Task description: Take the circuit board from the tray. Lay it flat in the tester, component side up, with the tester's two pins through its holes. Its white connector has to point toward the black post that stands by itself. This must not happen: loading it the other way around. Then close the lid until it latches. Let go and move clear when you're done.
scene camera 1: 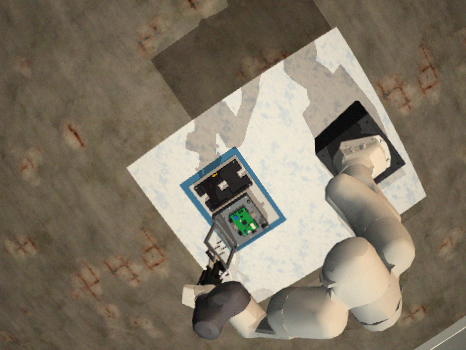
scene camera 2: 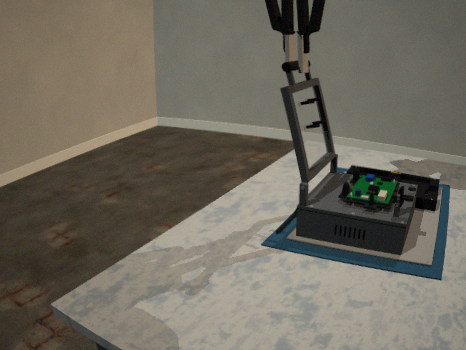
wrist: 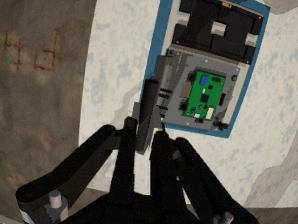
Note:
In view: the gripper [scene camera 2: 297,72], a green circuit board [scene camera 2: 378,186] and a tester lid [scene camera 1: 215,235].
The green circuit board shows as well in the wrist view [wrist: 206,90]. The gripper also shows in the wrist view [wrist: 144,113]. The tester lid is seen too in the wrist view [wrist: 153,95].

